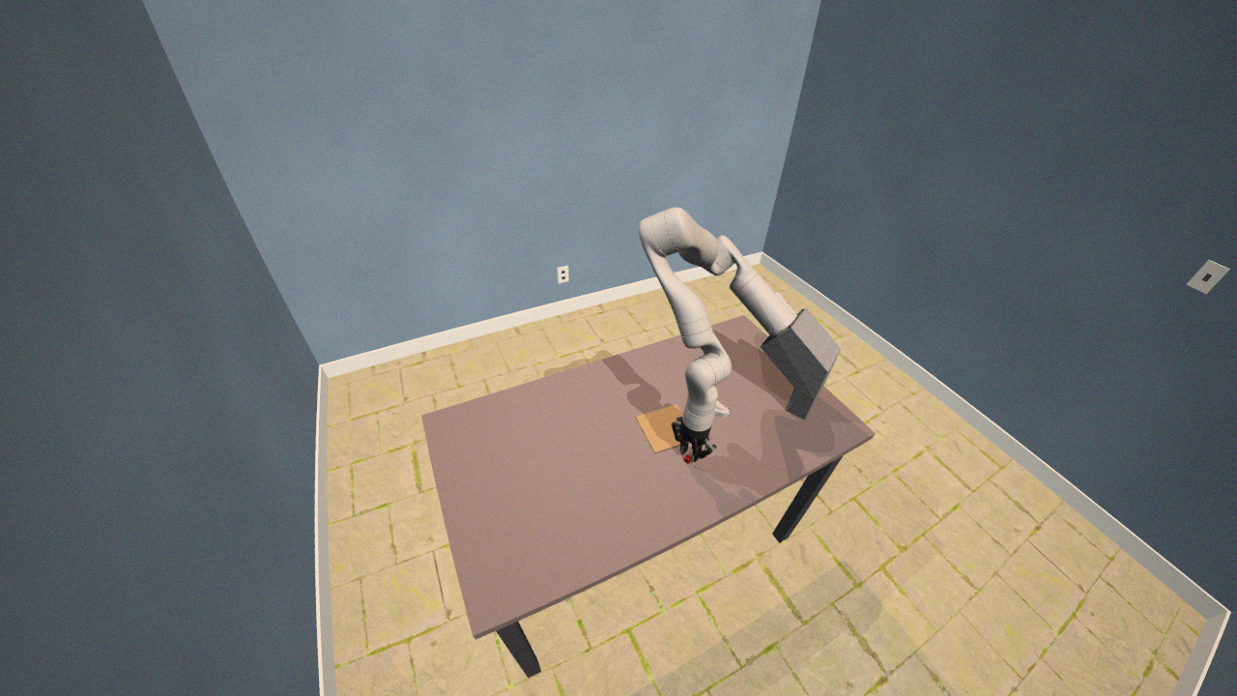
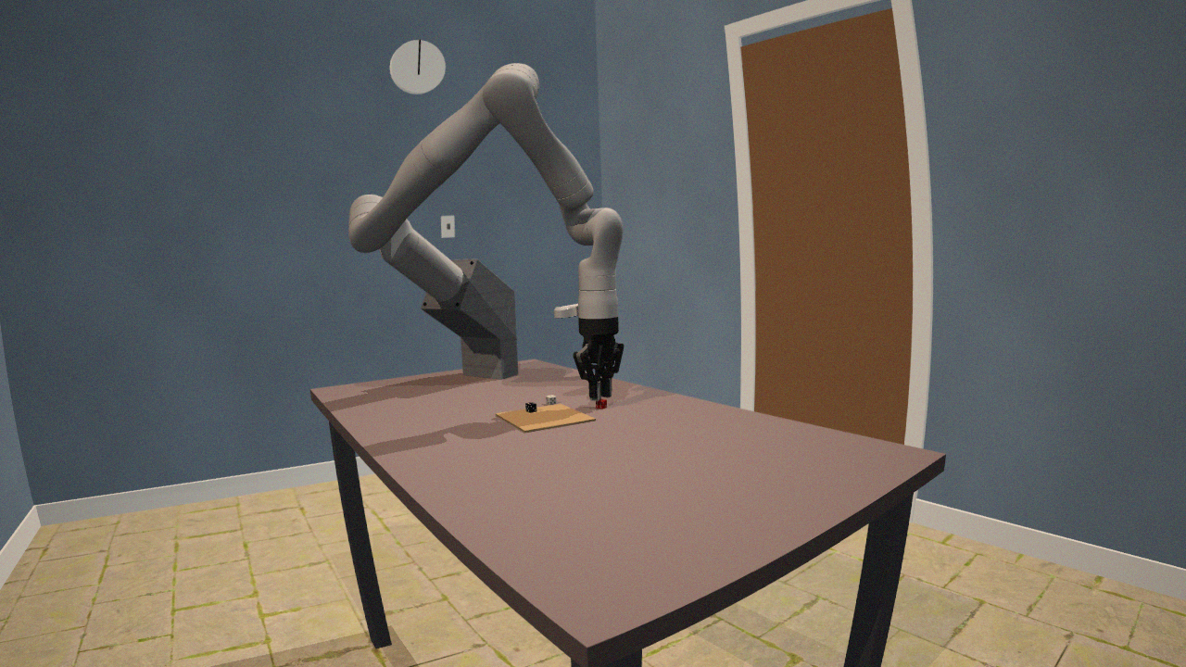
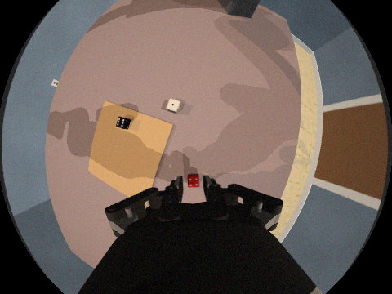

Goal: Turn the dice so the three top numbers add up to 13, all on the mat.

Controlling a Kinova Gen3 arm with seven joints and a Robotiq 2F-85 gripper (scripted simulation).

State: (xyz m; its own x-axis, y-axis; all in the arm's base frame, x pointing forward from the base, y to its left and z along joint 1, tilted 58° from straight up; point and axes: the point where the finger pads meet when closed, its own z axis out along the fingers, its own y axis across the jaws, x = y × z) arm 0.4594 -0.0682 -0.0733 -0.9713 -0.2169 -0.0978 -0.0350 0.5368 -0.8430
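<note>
Right now my hand is 30 mm above the red die. The rest, counted from my hand: tan mat 120 mm to the right, 40 mm below, 40 mm behind.
</note>
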